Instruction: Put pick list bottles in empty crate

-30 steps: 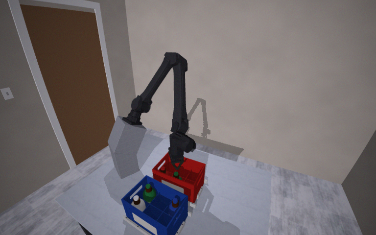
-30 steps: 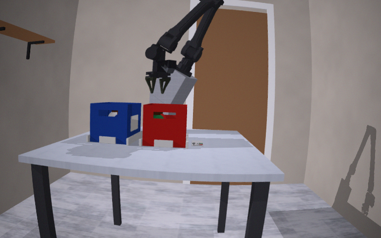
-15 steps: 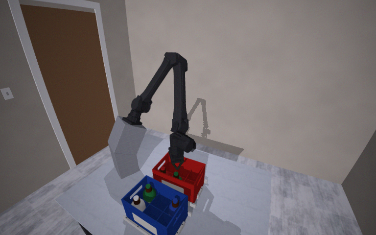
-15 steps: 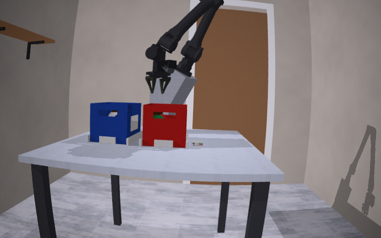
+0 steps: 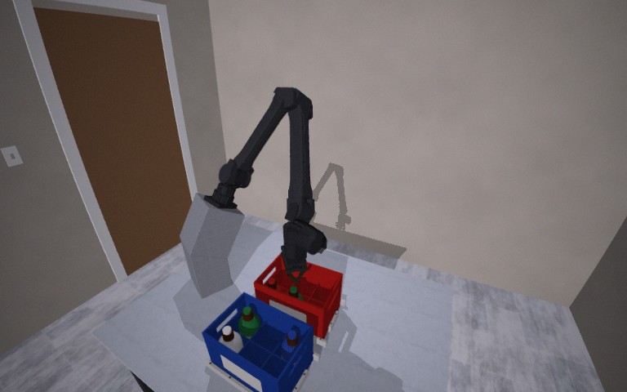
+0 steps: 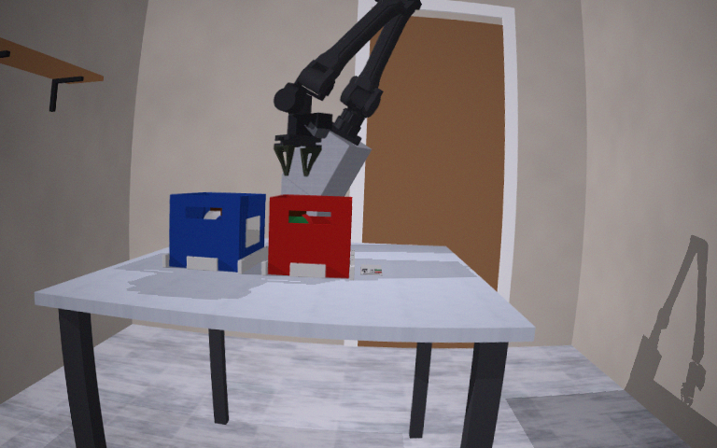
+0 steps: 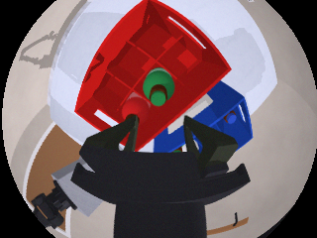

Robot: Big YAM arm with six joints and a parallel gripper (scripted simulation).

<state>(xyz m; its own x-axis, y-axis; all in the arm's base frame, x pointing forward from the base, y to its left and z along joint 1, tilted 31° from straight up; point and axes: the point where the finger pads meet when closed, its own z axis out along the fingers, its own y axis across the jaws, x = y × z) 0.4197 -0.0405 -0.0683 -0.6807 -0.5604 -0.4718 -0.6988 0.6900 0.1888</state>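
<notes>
Right now my hand is 9 cm past the white-label bottle, 24 cm to the left of it and 15 cm above it. Round my hand: red crate: 1 cm behind, 5 cm to the left, 15 cm below; then red-label bottle: 10 cm behind, 15 cm below; then blue bottle: 9 cm ahead, 15 cm to the right, 15 cm below.
</notes>
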